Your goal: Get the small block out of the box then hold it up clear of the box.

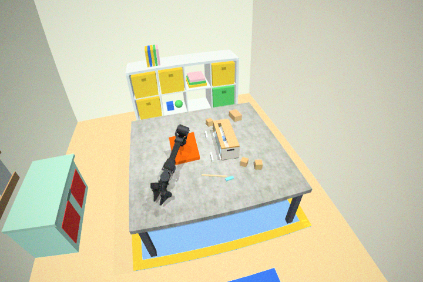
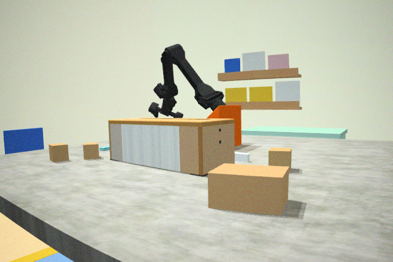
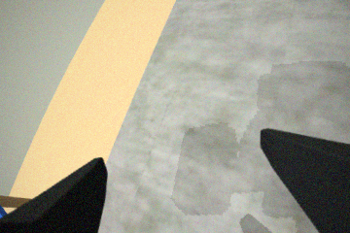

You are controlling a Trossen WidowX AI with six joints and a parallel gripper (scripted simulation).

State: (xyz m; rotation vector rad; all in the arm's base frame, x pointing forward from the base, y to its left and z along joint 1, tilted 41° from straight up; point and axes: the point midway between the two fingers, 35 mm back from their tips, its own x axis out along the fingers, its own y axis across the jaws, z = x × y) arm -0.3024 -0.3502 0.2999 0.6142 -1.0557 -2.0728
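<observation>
Now: the blue block 670 mm ahead of my gripper tip, 410 mm to the left of it and 10 mm above it. From my gripper tip the other things lie so: cyan piece 550 mm ahead, 80 mm below, 60 mm to the left; then wooden box 660 mm ahead, 440 mm to the left, 20 mm below; then thin stick 460 mm ahead, 140 mm to the left, 80 mm below.
</observation>
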